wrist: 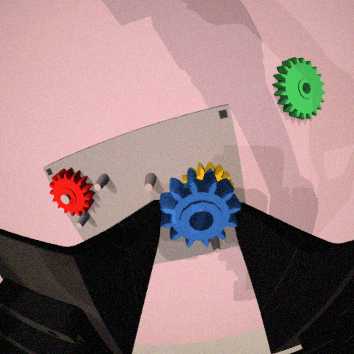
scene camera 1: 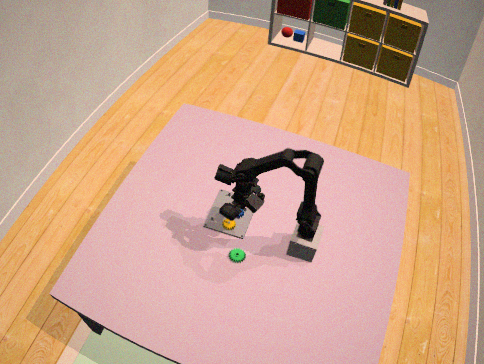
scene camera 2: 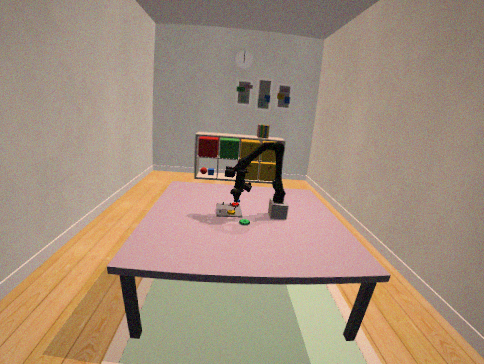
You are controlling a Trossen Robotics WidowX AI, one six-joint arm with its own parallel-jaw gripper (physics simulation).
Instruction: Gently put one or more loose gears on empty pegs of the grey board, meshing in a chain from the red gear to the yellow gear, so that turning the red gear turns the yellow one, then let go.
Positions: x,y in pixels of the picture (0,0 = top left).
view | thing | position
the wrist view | gripper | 198,208
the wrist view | blue gear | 180,208
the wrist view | green gear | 298,85
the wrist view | grey board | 167,148
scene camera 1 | gripper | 238,213
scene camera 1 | grey board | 242,224
